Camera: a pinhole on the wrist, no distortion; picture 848 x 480 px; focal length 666.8 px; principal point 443.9 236.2 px. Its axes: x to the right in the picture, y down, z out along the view. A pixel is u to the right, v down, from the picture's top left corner.
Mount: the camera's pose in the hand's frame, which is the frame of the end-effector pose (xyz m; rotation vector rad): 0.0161 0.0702 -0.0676 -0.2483 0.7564 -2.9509
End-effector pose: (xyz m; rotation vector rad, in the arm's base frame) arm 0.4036 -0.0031 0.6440 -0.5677 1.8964 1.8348
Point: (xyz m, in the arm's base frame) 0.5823 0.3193 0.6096
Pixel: 795.3 183.5
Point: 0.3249 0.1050 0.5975
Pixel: 291.6 134.3
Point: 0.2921 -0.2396 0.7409
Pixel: behind the camera
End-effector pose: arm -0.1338 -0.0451 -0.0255 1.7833 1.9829 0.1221
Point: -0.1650 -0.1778 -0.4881
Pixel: 579.9 250.0
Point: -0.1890 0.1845 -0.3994
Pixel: 86.8 315.8
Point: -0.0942 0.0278 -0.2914
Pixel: 309.3 167.1
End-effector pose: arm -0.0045 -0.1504 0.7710 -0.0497 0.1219 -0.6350
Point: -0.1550 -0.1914 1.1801
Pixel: 781.5 196.1
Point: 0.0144 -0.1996 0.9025
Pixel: 518.7 235.3
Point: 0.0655 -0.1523 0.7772
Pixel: 268.0 156.1
